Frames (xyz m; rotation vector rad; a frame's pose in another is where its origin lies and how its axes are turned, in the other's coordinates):
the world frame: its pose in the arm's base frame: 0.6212 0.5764 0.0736 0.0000 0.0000 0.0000
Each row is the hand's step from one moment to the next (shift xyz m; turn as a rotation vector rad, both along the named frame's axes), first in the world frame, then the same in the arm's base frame.
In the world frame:
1: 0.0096 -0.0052 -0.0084 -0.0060 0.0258 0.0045
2: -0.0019 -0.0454 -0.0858 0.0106 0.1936 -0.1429
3: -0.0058 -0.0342 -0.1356 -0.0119 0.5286 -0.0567
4: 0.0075 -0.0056 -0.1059 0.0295 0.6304 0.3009
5: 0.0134 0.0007 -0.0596 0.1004 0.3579 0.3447
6: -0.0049 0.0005 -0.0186 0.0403 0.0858 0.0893
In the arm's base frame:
1: 0.0096 -0.0052 -0.0084 -0.0060 0.0258 0.0045
2: -0.0019 -0.0454 -0.0858 0.0106 0.1936 -0.1429
3: -0.0058 -0.0342 -0.1356 -0.0119 0.5286 -0.0567
4: 0.0075 -0.0056 -0.1059 0.0295 0.6304 0.3009
5: 0.0134 0.0007 -0.0596 0.1004 0.3579 0.3447
6: -0.0049 0.0005 -0.0186 0.0403 0.0858 0.0893

